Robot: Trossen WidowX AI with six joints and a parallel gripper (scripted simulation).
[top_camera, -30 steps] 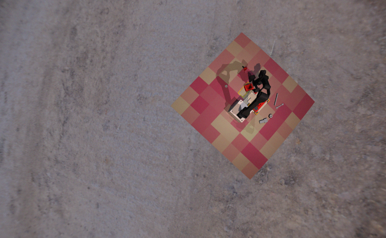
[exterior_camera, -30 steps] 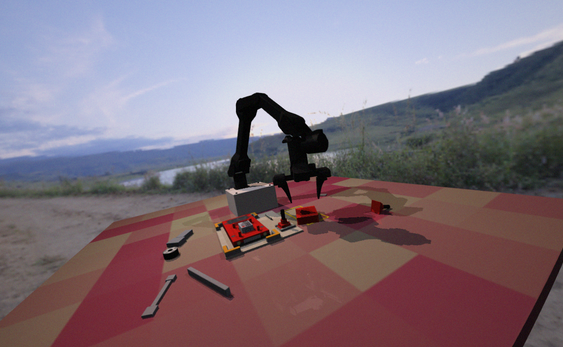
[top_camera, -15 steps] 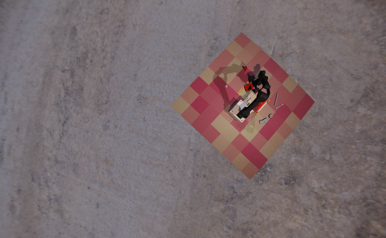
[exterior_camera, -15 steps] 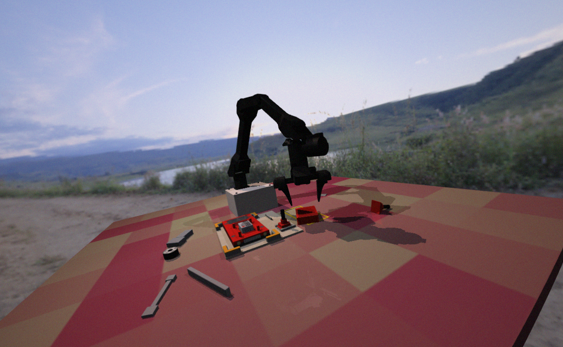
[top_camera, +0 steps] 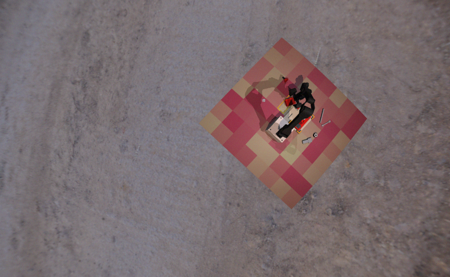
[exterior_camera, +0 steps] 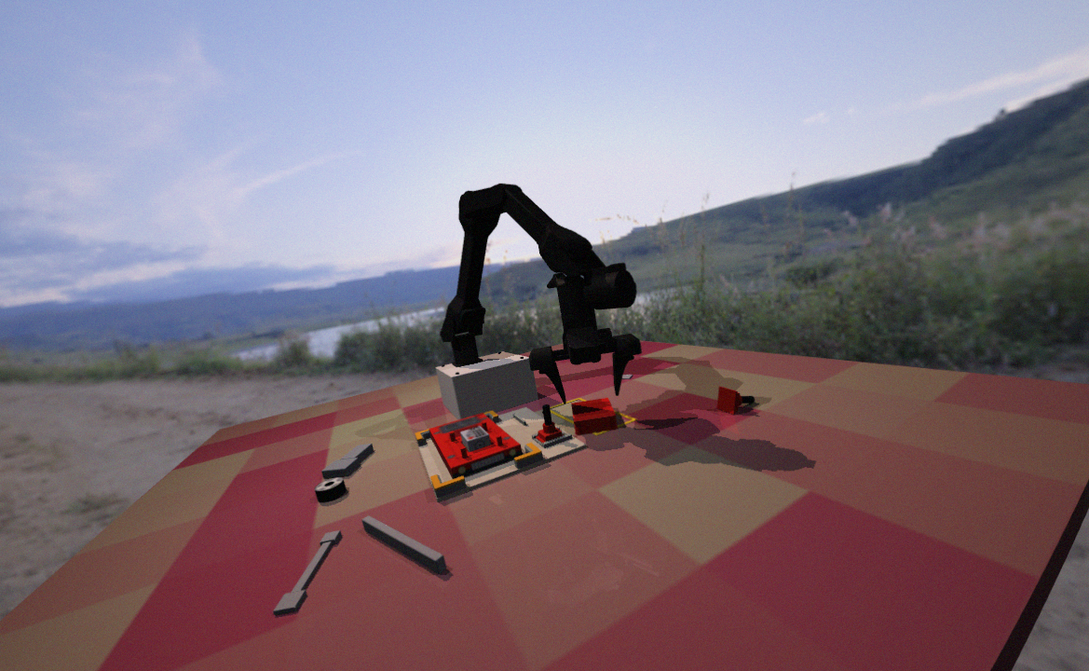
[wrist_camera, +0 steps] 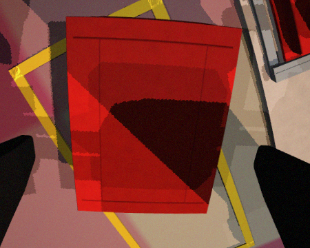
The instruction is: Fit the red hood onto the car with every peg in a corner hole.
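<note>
My gripper tip is now 3 cm above the red hood. From my gripper tip the other things lie so: grey bar 15 cm ahead, 34 cm to the right, 3 cm below.
</note>
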